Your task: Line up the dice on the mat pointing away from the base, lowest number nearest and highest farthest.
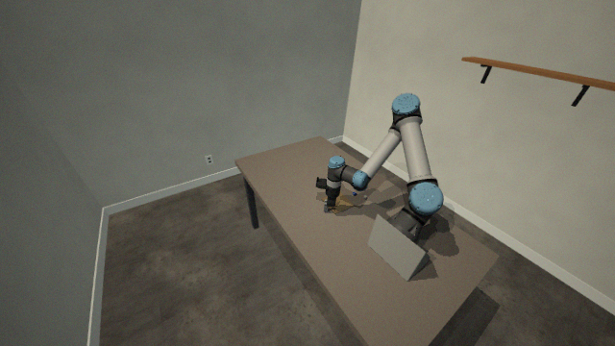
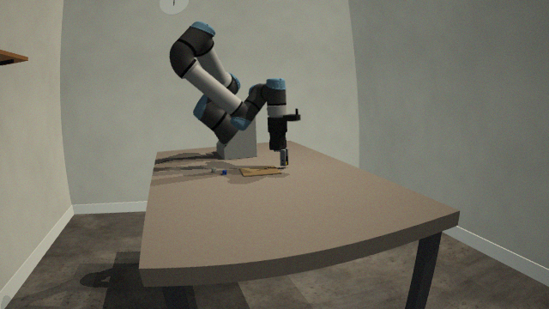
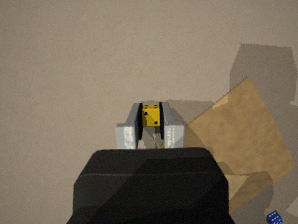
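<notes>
Now: the tan mat 2 cm ahead of my hand, 11 cm to the right of it and 3 cm below it. From my hand the other things lie so: yellow die 1 cm below; white die 5 cm behind, 28 cm to the right, 2 cm below; blue die 1 cm ahead, 24 cm to the right, 2 cm below.
</notes>
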